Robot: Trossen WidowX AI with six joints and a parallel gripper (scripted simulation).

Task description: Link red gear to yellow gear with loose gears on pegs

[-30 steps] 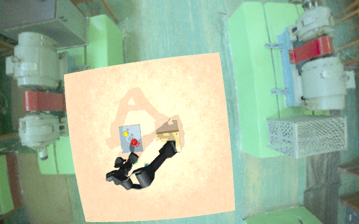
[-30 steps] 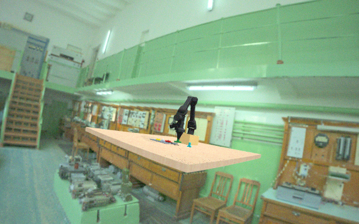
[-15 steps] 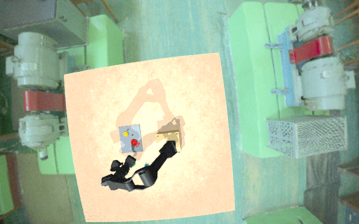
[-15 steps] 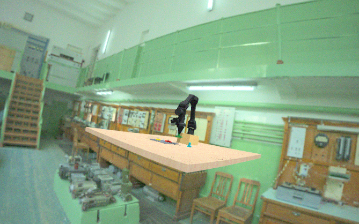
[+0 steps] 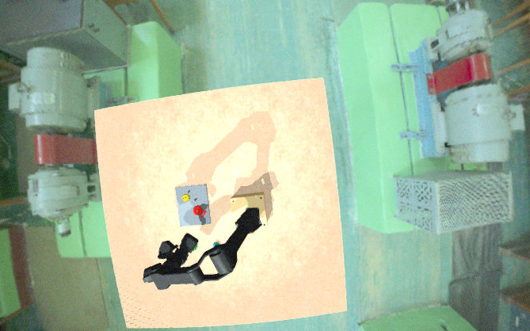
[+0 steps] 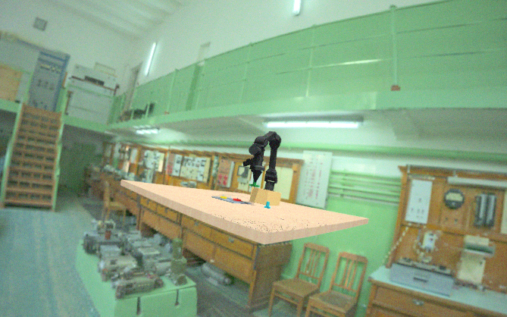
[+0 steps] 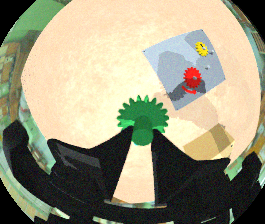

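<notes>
Right now the yellow gear is 60 mm ahead of my gripper tip, 200 mm to the right of it and 130 mm below it. Round my gripper tip: small blue gear 90 mm behind, 60 mm to the left, 130 mm below; then red gear 140 mm to the right, 130 mm below; then green gear 10 mm below.
</notes>
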